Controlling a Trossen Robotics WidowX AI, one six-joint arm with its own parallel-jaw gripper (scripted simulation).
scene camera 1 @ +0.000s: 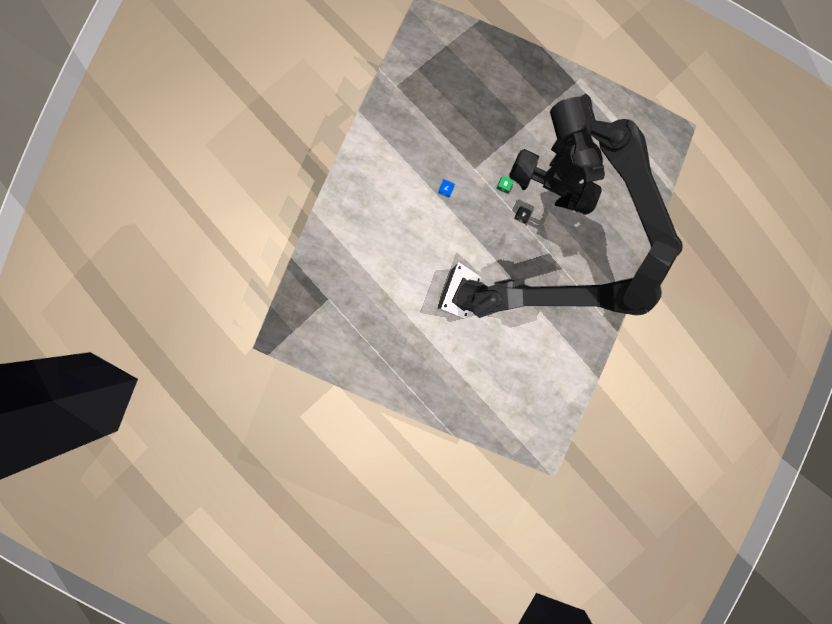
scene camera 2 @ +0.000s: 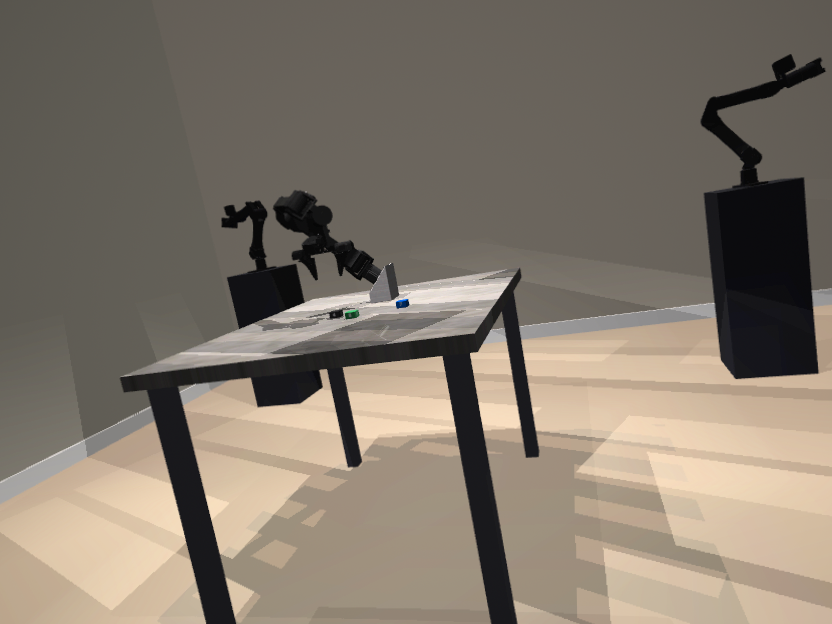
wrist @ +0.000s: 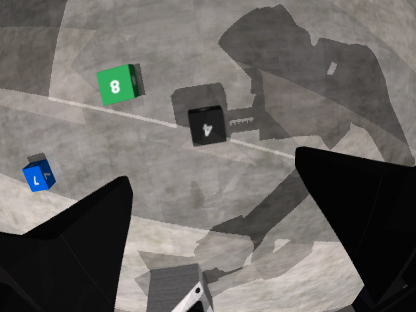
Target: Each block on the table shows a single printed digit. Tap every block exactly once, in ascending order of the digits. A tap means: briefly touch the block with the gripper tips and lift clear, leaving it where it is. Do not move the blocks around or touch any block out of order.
Labels:
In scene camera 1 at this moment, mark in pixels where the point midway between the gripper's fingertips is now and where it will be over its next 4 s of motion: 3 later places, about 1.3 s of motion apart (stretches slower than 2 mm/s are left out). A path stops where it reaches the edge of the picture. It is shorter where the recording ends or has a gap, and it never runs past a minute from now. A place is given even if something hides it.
My gripper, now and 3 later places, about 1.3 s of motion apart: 539,196; 525,209; 473,174; 447,188

